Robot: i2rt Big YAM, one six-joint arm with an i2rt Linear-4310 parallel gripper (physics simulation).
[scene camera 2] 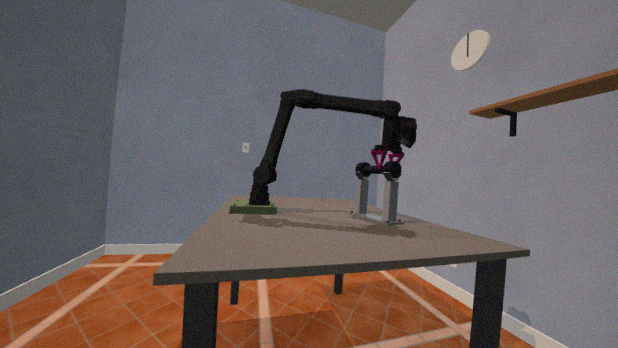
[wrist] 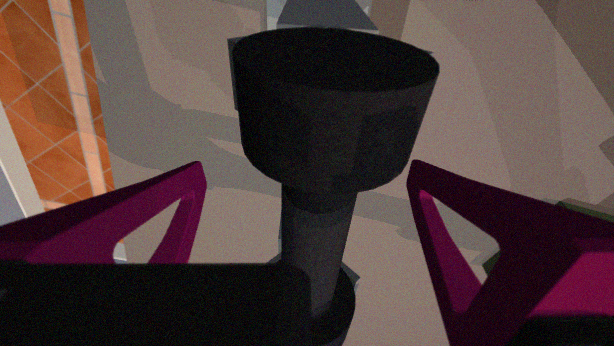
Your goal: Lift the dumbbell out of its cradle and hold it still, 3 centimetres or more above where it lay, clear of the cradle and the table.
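Pixels of known places: gripper, fingertip midpoint: point(scene camera 2: 386, 169) point(wrist: 306, 172); arm's base, origin of the base link: point(scene camera 2: 258, 203).
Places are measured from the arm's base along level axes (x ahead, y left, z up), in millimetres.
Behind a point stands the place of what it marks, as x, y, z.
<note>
The black dumbbell point(scene camera 2: 373, 169) @[472, -175, 188] point(wrist: 320, 235) @[494, -197, 207] lies level in the grey cradle point(scene camera 2: 391, 200) @[498, -271, 64] point(wrist: 325, 14) @[510, -269, 108], one head on each of its two upright posts. My gripper point(scene camera 2: 388, 167) @[506, -218, 189] point(wrist: 306, 172) @[506, -218, 189] points down with its magenta fingers wide open and empty. In the wrist view the fingers stand to the left and right of the dumbbell, with gaps on both sides, and the near head lies between the fingertips in the picture. In the scene view the fingertips are at about the height of the handle. The dark gripper body hides part of the far head in the wrist view.
The cradle stands on the brown-grey table point(scene camera 2: 300, 250) @[67, -500, -29] point(wrist: 525, 150) @[188, -166, -29]. The arm's green base point(scene camera 2: 252, 209) @[-30, -99, -11] is at the table's far left. A wooden shelf point(scene camera 2: 550, 97) and a round clock point(scene camera 2: 470, 50) are on the right wall.
</note>
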